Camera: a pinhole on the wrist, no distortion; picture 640 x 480 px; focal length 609.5 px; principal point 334.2 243.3 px. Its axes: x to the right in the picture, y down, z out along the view. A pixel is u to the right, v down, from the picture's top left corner.
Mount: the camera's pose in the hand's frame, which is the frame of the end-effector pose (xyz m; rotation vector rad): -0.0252 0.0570 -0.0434 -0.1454 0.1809 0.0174
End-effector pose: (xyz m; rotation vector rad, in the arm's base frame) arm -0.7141 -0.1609 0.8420 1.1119 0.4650 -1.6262
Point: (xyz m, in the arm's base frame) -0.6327 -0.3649 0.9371
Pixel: 378.7 453.0
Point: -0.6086 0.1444 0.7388
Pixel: behind the camera
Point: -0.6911 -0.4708 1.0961
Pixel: 194.8 361.3
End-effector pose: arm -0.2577 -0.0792 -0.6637 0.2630 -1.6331 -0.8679
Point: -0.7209 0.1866 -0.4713
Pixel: 363.2 280.0
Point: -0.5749 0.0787 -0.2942
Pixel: 620.3 426.3
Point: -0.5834 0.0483 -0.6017
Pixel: 349.2 121.7
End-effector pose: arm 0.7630 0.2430 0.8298 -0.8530 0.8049 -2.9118
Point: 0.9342 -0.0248 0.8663
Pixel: 89.6 447.0
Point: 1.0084 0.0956 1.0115
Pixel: 87.3 65.1
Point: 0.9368 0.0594 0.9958
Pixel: 195.8 153.3
